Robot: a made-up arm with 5 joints. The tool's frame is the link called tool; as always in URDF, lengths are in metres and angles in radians. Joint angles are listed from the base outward.
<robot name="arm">
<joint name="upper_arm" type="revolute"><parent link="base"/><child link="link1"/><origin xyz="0 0 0.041" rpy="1.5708 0 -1.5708"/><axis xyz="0 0 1"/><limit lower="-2.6" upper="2.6"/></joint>
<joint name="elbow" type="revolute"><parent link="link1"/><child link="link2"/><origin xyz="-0.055 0.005 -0.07" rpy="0 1.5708 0"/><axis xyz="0 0 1"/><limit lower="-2.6" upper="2.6"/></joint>
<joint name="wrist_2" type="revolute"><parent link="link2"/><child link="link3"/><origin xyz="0.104 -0.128 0.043" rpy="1.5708 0 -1.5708"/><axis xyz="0 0 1"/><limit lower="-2.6" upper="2.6"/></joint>
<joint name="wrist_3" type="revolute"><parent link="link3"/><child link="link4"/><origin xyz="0.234 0.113 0.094" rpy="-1.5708 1.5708 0"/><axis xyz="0 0 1"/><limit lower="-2.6" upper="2.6"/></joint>
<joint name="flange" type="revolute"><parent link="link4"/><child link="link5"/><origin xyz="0.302 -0.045 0.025" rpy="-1.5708 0 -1.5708"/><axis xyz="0 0 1"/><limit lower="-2.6" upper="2.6"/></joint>
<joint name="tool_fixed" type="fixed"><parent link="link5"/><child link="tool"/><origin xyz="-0.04 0.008 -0.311" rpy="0 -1.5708 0"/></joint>
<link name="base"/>
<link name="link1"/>
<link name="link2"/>
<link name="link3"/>
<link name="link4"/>
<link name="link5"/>
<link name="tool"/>
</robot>
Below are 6 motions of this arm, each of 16 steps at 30 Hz.
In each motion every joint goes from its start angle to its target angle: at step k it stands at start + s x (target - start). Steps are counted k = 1, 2, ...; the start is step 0. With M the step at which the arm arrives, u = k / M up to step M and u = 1 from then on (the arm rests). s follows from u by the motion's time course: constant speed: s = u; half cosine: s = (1 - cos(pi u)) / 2; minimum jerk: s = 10 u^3 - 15 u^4 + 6 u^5.
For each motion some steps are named. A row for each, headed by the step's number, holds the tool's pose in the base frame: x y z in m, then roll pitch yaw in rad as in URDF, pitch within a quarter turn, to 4 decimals.
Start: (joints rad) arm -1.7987 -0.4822 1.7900 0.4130 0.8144
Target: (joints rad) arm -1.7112 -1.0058 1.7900 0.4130 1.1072
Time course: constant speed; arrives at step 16
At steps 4, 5, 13, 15, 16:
4: 0.1256 -0.0299 -0.1659 0.8301 -0.5304 0.6263
5: 0.1283 -0.0295 -0.1657 0.8387 -0.5324 0.6633
13: 0.1481 -0.0227 -0.1646 0.9114 -0.5329 0.9585
15: 0.1524 -0.0199 -0.1644 0.9315 -0.5291 1.0315
16: 0.1544 -0.0184 -0.1644 0.9420 -0.5267 1.0679

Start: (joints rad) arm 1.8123 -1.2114 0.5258 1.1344 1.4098
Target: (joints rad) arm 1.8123 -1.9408 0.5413 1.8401 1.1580
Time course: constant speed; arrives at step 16
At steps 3, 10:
3: -0.1724 -0.0195 0.3200 -0.6489 0.4567 -0.2500
10: -0.1806 0.0568 0.2960 -0.5900 0.4970 -0.2272

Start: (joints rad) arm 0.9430 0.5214 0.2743 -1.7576 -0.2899
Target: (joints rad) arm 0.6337 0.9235 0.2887 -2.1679 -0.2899
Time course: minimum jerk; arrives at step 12
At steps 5, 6, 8, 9, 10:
5: 0.2633 -0.2851 0.0039 -1.5339 0.4346 -1.2300
6: 0.2778 -0.2738 0.0001 -1.5004 0.4843 -1.2244
8: 0.3030 -0.2517 -0.0028 -1.4346 0.5808 -1.2089
9: 0.3114 -0.2436 -0.0024 -1.4094 0.6170 -1.2013
10: 0.3165 -0.2385 -0.0017 -1.3929 0.6404 -1.1958

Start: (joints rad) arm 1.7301 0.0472 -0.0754 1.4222 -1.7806
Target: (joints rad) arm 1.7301 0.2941 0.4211 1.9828 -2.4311
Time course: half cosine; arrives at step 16
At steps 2, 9, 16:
2: 0.1620 -0.3579 0.1741 2.9029 0.1029 1.4997
9: 0.2163 -0.2731 0.2318 2.6487 0.3645 1.9748
16: 0.2323 -0.1977 0.2566 2.5810 0.4988 2.3638

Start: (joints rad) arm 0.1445 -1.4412 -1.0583 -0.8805 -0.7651
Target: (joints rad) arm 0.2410 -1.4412 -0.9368 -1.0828 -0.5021
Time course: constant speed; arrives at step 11
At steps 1, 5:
1: -0.2677 0.1612 -0.0112 2.3473 0.8687 2.0671
5: -0.2743 0.1453 -0.0172 2.4867 0.8264 2.1446

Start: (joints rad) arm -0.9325 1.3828 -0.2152 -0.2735 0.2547
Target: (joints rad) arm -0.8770 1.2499 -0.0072 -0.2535 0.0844
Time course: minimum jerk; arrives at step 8
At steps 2, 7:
2: 0.4483 0.0099 -0.0660 1.6566 -0.6142 -0.9865
7: 0.4171 0.0081 -0.1204 1.2447 -0.5692 -0.8721

